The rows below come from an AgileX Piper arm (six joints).
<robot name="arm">
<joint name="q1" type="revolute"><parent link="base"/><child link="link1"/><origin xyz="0.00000 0.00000 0.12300" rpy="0.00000 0.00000 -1.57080"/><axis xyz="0 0 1"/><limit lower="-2.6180" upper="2.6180"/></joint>
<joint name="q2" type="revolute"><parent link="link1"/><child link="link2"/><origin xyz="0.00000 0.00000 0.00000" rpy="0.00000 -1.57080 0.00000"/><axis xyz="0 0 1"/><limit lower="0.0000" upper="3.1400"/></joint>
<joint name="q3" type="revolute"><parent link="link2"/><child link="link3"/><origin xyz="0.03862 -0.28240 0.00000" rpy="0.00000 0.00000 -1.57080"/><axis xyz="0 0 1"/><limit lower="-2.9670" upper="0.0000"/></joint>
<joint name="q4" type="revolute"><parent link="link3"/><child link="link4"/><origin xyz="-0.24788 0.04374 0.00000" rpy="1.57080 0.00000 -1.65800"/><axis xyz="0 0 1"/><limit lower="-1.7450" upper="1.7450"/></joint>
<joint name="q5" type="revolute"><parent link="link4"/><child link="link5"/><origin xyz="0.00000 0.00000 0.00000" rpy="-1.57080 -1.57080 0.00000"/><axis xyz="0 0 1"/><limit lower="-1.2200" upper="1.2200"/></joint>
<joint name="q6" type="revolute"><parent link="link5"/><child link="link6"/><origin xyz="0.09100 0.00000 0.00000" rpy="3.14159 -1.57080 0.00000"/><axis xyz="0 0 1"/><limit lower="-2.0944" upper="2.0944"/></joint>
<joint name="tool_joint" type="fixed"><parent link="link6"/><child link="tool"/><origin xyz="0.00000 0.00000 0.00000" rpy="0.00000 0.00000 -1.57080"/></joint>
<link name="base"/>
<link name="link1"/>
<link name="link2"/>
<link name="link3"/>
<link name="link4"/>
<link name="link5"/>
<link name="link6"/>
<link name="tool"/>
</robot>
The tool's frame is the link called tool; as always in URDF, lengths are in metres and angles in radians.
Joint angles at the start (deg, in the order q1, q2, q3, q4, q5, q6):
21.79 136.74 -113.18 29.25 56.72 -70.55
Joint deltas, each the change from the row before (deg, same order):
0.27 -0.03 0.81 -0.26 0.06 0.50
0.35 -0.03 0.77 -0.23 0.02 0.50
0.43 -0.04 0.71 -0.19 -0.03 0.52
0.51 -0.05 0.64 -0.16 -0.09 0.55
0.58 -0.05 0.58 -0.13 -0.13 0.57
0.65 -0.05 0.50 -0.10 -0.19 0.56
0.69 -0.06 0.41 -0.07 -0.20 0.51
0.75 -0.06 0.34 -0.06 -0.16 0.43
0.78 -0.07 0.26 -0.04 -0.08 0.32
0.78 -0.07 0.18 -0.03 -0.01 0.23
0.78 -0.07 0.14 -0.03 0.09 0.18
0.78 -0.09 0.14 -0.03 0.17 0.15
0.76 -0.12 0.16 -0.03 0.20 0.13
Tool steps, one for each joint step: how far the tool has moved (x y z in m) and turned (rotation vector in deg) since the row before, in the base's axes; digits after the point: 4 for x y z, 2 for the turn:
-0.0029 0.0011 -0.0037 -0.48 0.93 -0.05
-0.0031 0.0017 -0.0035 -0.44 0.86 0.00
-0.0033 0.0024 -0.0031 -0.37 0.77 0.03
-0.0034 0.0031 -0.0026 -0.31 0.66 0.04
-0.0035 0.0037 -0.0023 -0.26 0.59 0.07
-0.0036 0.0043 -0.0019 -0.20 0.46 0.11
-0.0036 0.0047 -0.0014 -0.14 0.35 0.18
-0.0038 0.0052 -0.0010 -0.12 0.28 0.32
-0.0039 0.0054 -0.0006 -0.09 0.23 0.48
-0.0039 0.0055 -0.0002 -0.07 0.18 0.58
-0.0040 0.0054 -0.0001 -0.08 0.21 0.67
-0.0042 0.0053 0.0001 -0.09 0.24 0.73
-0.0043 0.0051 0.0002 -0.10 0.25 0.74

